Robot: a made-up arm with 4 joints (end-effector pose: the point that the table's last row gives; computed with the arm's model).
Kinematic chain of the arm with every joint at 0, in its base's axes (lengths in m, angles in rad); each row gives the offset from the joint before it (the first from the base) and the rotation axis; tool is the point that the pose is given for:
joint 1: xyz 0 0 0.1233 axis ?
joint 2: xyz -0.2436 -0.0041 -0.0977 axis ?
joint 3: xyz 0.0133 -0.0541 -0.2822 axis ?
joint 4: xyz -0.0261 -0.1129 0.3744 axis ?
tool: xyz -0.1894 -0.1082 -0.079
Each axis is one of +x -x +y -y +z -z.
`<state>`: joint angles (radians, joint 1 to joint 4).
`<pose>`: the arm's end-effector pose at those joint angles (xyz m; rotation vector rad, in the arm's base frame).
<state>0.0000 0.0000 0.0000 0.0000</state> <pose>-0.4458 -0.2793 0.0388 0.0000 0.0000 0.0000</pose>
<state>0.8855 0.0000 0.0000 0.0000</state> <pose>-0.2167 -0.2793 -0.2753 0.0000 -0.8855 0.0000</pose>
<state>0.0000 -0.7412 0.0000 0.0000</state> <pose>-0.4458 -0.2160 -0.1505 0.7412 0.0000 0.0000</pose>
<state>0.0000 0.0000 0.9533 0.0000</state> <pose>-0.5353 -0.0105 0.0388 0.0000 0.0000 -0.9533</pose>
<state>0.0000 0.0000 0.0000 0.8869</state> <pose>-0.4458 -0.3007 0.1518 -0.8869 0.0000 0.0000</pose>
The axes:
joint 1: -y
joint 2: -x
joint 3: -z
joint 4: -x

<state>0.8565 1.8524 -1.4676 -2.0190</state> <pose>-0.2834 0.0981 0.0280 0.3180 0.5356 -0.3923</pose>
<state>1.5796 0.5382 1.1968 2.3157</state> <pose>-0.0354 0.2066 -0.2769 -0.8206 0.5676 -2.1075</pose>
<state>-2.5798 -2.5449 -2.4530 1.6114</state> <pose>-0.2023 -0.0802 0.3411 -0.8298 0.1285 -0.5696</pose>
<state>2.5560 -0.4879 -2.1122 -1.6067</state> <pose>0.1961 -0.1952 0.2499 -1.4026 -0.2460 1.4935</pose>
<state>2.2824 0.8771 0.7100 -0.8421</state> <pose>0.3993 -0.0416 -0.1607 0.5726 -2.7621 -0.3142</pose>
